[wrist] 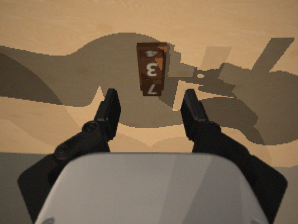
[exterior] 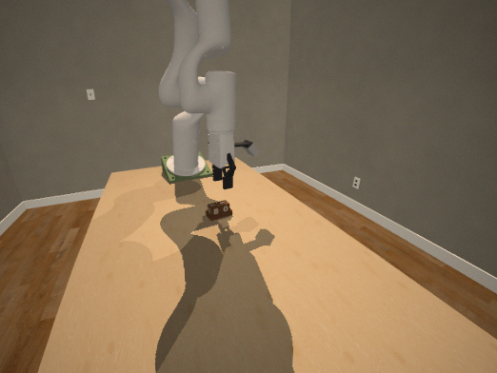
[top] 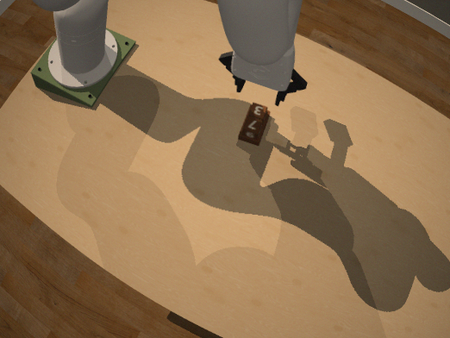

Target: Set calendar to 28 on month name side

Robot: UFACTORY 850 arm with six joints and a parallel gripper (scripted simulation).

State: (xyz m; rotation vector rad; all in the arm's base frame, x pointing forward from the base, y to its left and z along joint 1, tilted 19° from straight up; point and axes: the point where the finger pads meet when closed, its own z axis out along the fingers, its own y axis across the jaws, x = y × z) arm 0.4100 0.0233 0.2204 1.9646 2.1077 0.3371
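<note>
Now: the tray 20 mm to the right of my hand and 110 mm below it.
</note>
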